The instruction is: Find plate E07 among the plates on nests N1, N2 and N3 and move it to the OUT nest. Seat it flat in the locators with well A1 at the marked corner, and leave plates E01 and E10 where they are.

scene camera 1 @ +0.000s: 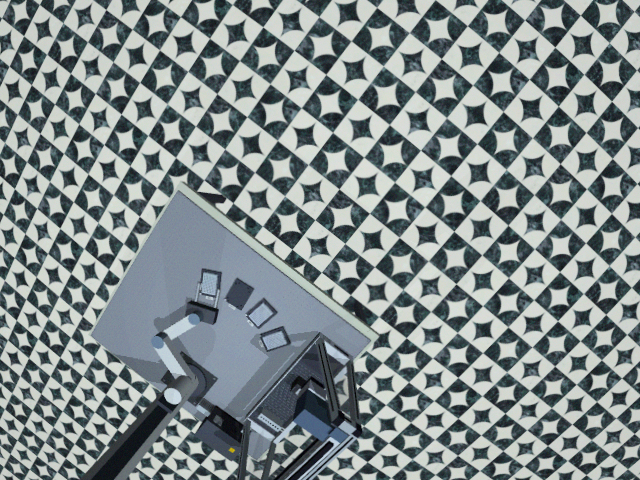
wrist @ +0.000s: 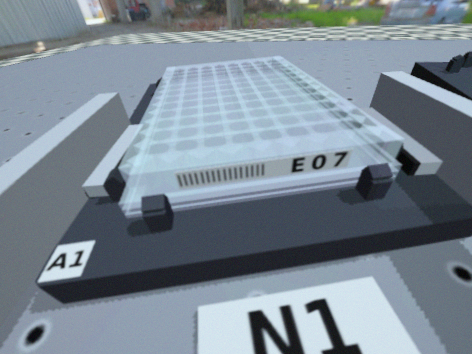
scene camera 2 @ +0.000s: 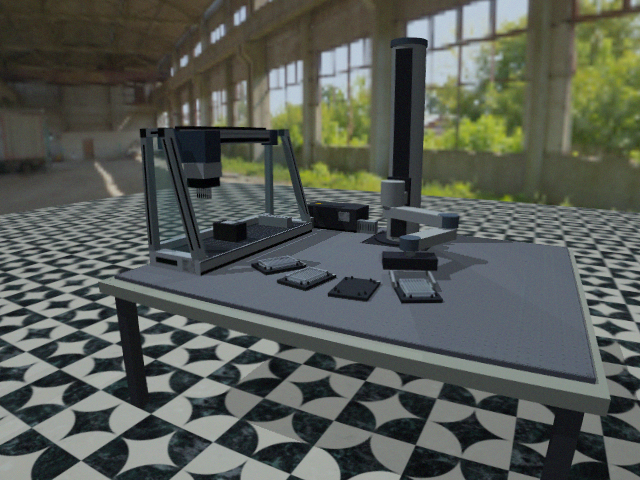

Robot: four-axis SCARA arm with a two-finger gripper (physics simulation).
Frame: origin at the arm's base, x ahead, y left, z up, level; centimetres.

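Seen in the pictures: gripper, fingertip midpoint: [scene camera 1: 209, 286] [wrist: 249, 104] [scene camera 2: 414, 285].
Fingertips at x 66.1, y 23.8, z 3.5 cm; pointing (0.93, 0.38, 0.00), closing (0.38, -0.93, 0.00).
Note:
Pixels of each thing's top centre, then the offset from my fingertips to it. "pt": a spot on its surface instead.
- Plate E07, top centre: [wrist: 236, 87] [scene camera 2: 416, 285] [scene camera 1: 208, 284] dz +0.4, dx +0.9, dy +0.9 cm
- dark nest N1, top centre: [wrist: 236, 96] [scene camera 2: 416, 286] [scene camera 1: 209, 284] dz +0.0, dx +0.9, dy +0.9 cm
- nest's A1 mark, top centre: [wrist: 68, 259] dz -1.0, dx -8.4, dy +2.2 cm
- bare dark nest, top centre: [scene camera 2: 355, 283] [scene camera 1: 238, 295] dz +0.0, dx +6.6, dy -16.8 cm
- framed machine, surface spot: [scene camera 2: 180, 206] pt dz +21.4, dx +19.0, dy -76.0 cm
- black box, surface spot: [scene camera 2: 338, 215] pt dz +5.7, dx -69.5, dy -58.2 cm
Plate E07 [scene camera 1: 209, 282] [scene camera 2: 416, 287] [wrist: 240, 115], clear with round wells, lies flat between the locators of dark nest N1 [wrist: 250, 240]. Its E07 label faces the wrist camera; the nest's A1 mark [wrist: 66, 260] is at the near left corner. My gripper [scene camera 1: 208, 290] [scene camera 2: 416, 281] [wrist: 249, 104] is shut on plate E07, with a pad against each long side, low at the nest. A bare dark nest [scene camera 1: 239, 293] [scene camera 2: 354, 288] is beside N1; its label is not readable. Two other plates, one [scene camera 1: 262, 313] [scene camera 2: 308, 276] nearer and one [scene camera 1: 273, 339] [scene camera 2: 280, 264] farther, sit on nests; their labels are too small to read.
A framed machine [scene camera 1: 328, 372] [scene camera 2: 180, 206] with a blue-grey head stands beyond the farther plates. A black box [scene camera 1: 219, 431] [scene camera 2: 338, 215] is near the arm's tall column [scene camera 2: 408, 113]. Part of the neighbouring nest [wrist: 445, 80] shows close outside the right finger in the wrist view.

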